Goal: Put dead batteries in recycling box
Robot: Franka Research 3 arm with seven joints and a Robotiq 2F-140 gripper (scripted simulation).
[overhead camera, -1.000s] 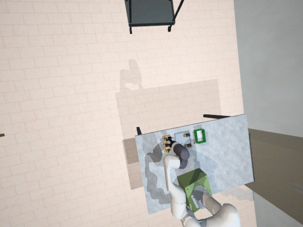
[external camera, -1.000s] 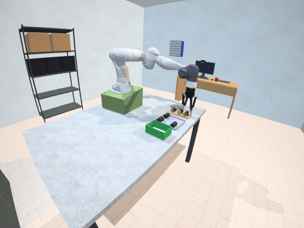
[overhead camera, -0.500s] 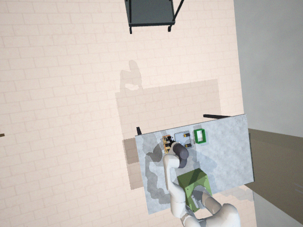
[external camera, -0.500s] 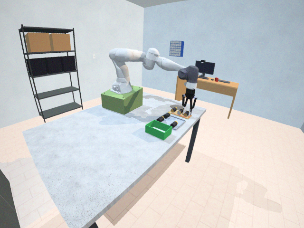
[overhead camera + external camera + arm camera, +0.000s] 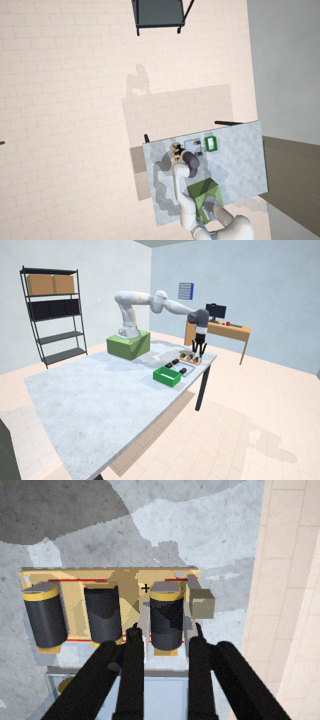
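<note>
My gripper is now 3 cm to the right of the post, 3 cm short of it and 1 cm above it. Also, from my hand: grey tray (18 cm to the right, 9 cm behind, 5 cm below); then green recycling box (38 cm to the right, 9 cm behind, 4 cm below).
</note>
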